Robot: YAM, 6 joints.
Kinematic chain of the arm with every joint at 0, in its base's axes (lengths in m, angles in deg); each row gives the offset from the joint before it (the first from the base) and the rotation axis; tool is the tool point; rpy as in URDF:
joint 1: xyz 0 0 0.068 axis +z
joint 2: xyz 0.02 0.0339 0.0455 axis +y
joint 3: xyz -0.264 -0.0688 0 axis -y
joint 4: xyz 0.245 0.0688 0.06 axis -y
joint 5: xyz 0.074 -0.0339 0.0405 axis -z
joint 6: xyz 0.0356 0 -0.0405 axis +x
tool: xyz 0 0 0 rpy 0 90 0
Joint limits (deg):
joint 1: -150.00..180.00
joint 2: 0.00..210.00
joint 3: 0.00..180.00
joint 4: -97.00..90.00
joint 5: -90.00..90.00
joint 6: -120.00..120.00
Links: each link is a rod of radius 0.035 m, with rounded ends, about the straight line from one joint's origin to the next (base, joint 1, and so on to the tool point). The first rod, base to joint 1, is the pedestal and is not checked.
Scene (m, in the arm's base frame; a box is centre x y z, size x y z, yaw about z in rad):
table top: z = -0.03
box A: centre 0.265 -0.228 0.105 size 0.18 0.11 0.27 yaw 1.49
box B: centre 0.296 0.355 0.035 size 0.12 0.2 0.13 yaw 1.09
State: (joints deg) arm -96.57 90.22 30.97 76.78 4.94 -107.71
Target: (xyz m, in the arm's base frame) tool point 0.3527 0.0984 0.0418
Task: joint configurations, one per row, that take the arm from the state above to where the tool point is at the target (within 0.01 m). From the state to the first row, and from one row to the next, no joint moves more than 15 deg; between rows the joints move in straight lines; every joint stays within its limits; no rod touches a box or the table.
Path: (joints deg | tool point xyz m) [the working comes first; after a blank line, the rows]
Joints at the target: 15.07 129.17 42.95 67.09 -5.34 -107.71
Straight joint move there: touches box A.

1: -81.88 85.28 34.47 78.98 9.13 -106.20 | 0.0362 -0.2936 0.2762
2: -67.20 80.34 37.98 81.19 13.31 -104.69 | 0.1016 -0.2630 0.3211
3: -52.51 75.40 41.48 83.39 17.50 -103.18 | 0.1500 -0.2131 0.3641
4: -37.83 70.46 44.99 85.59 21.68 -101.67 | 0.1752 -0.1527 0.4040
5: -23.14 65.52 48.49 87.80 25.87 -100.16 | 0.1754 -0.0918 0.4395
6: -8.46 60.57 52.00 90.00 30.05 -98.65 | 0.1528 -0.0407 0.4699
7: -3.75 74.29 50.19 85.42 22.98 -100.46 | 0.2465 -0.0301 0.4160
8: 0.95 88.01 48.38 80.84 15.90 -102.27 | 0.3193 -0.0045 0.3386
9: 5.66 101.73 46.57 76.25 8.82 -104.09 | 0.3635 0.0305 0.2445
10: 10.36 115.45 44.76 71.67 1.74 -105.90 | 0.3746 0.0674 0.1424
11: 15.07 129.17 42.95 67.09 -5.34 -107.71 | 0.3527 0.0984 0.0418

